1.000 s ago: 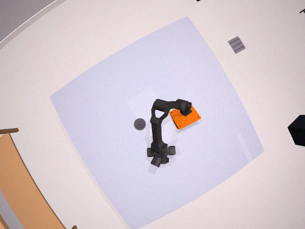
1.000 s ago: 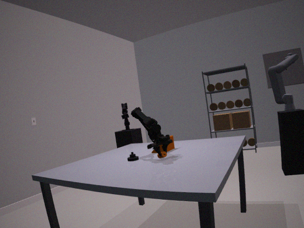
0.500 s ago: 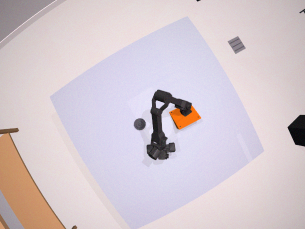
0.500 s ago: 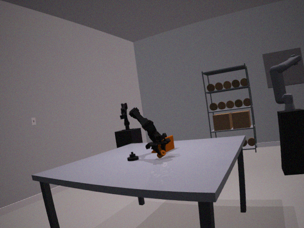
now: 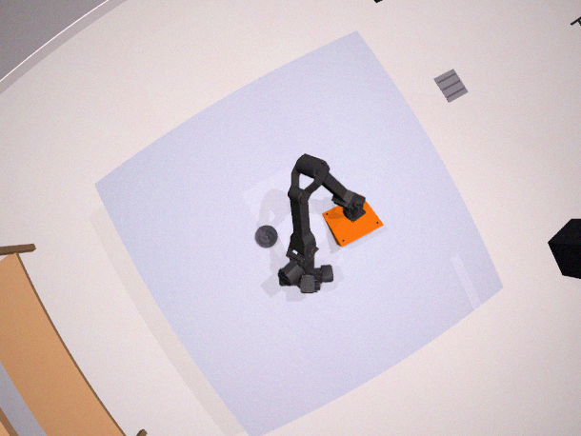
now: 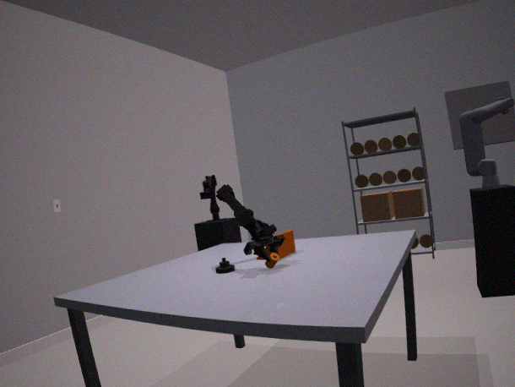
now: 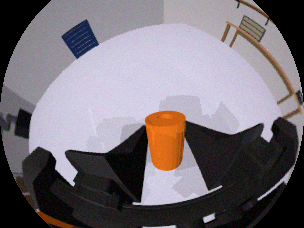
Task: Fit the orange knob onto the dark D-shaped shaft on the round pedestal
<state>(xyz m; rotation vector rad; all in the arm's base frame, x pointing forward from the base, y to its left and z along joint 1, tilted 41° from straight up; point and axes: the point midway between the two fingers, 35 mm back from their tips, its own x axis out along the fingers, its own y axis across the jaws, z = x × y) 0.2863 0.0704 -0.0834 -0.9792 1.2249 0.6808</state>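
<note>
The dark round pedestal lies 2 cm ahead of my gripper tip, 24 cm to the right of it and 1 cm below it. The rest, counted from my gripper tip: orange knob (1 cm behind, 1 cm to the right).
</note>
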